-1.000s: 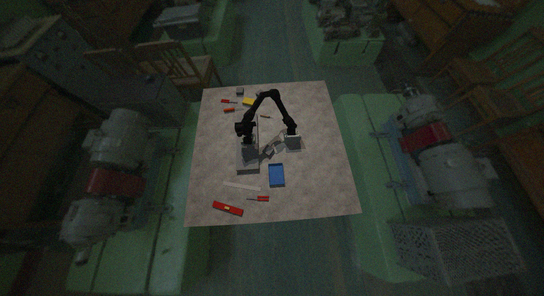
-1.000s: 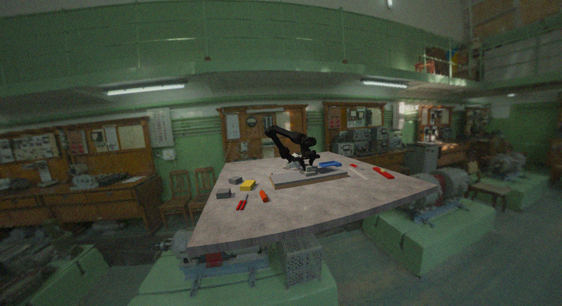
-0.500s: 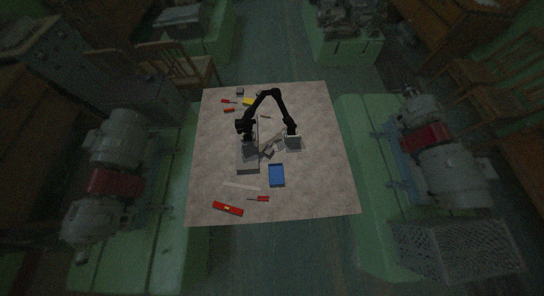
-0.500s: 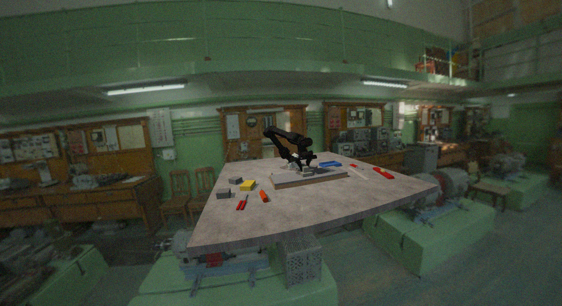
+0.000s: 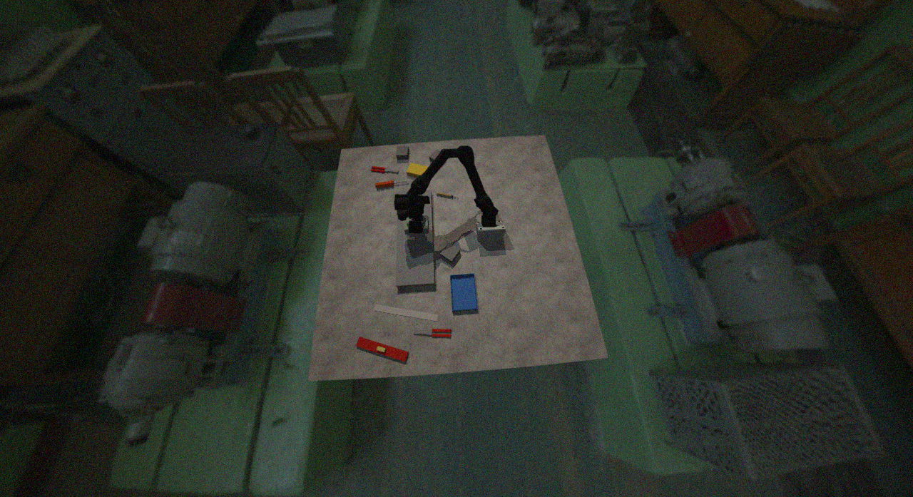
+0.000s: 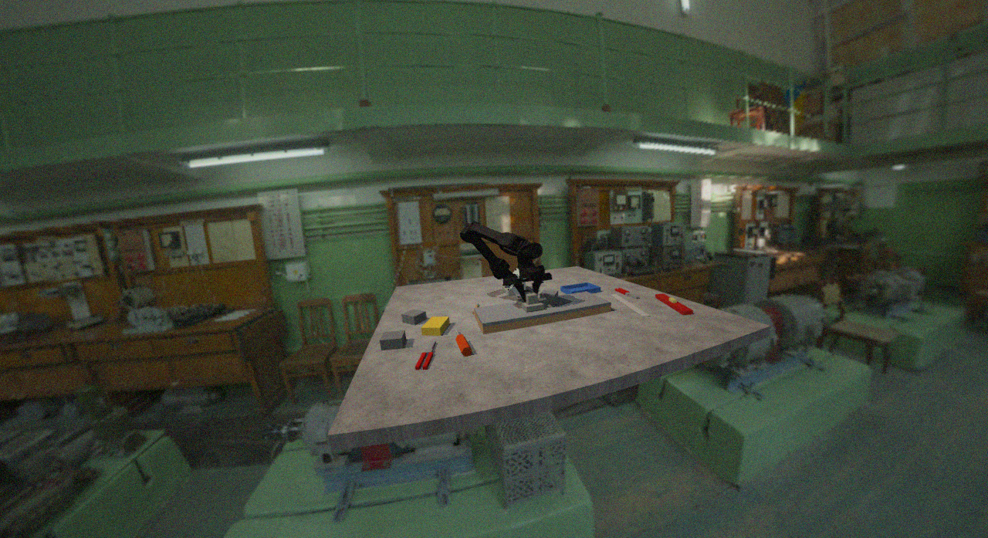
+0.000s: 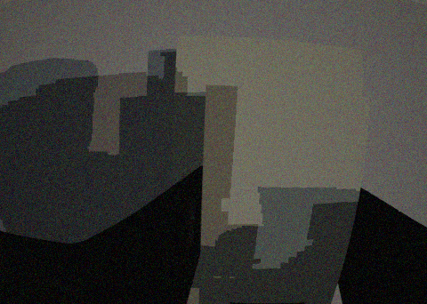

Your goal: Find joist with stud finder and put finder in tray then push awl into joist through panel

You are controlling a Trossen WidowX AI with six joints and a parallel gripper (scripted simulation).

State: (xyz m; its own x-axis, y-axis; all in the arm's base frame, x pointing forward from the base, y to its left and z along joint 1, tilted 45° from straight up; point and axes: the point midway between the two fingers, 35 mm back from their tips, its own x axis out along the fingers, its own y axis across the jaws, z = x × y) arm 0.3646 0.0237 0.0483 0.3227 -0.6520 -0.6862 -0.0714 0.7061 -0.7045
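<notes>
Now: the dark display 40 mm behind my gripper tip and 30 mm above it. From my gripper tip the other things lie so: awl (200 mm to the right, 180 mm behind, 60 mm below); then yellow block (370 mm to the right, 50 mm below, 10 mm ahead); then stud finder (20 mm behind, 20 mm above).
</notes>
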